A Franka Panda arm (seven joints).
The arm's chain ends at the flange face. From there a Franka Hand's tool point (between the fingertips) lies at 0.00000 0.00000 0.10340 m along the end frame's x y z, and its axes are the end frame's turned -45 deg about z.
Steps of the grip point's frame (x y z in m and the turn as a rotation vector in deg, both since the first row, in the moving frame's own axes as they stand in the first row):
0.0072 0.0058 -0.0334 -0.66 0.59 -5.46
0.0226 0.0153 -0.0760 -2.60 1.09 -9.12
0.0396 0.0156 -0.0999 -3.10 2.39 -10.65
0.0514 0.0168 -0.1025 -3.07 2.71 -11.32
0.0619 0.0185 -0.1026 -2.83 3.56 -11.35
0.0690 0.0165 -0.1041 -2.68 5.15 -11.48
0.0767 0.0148 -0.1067 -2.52 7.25 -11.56
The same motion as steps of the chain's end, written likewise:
0.0076 -0.0010 -0.0334 -0.05 0.88 -5.46
0.0220 -0.0067 -0.0759 -1.07 2.61 -9.12
0.0320 -0.0172 -0.0997 -0.50 3.88 -10.65
0.0409 -0.0242 -0.1022 -0.25 4.09 -11.32
0.0489 -0.0290 -0.1023 0.52 4.52 -11.35
0.0509 -0.0330 -0.1036 1.75 5.54 -11.48
0.0530 -0.0365 -0.1058 3.34 6.91 -11.56

